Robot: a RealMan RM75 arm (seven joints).
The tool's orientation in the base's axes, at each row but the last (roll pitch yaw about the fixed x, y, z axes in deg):
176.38 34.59 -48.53
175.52 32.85 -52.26
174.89 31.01 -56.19
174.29 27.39 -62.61
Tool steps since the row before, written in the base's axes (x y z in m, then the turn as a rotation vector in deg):
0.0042 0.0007 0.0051 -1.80 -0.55 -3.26
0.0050 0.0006 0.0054 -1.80 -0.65 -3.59
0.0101 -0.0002 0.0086 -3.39 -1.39 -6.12
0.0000 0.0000 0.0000 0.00 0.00 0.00
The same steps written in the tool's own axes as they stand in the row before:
-0.0010 -0.0033 -0.0057 1.21 1.51 3.23
-0.0008 -0.0038 -0.0063 1.45 1.56 3.47
0.0005 -0.0073 -0.0110 2.53 3.08 5.92
0.0000 0.0000 0.0000 0.00 0.00 0.00

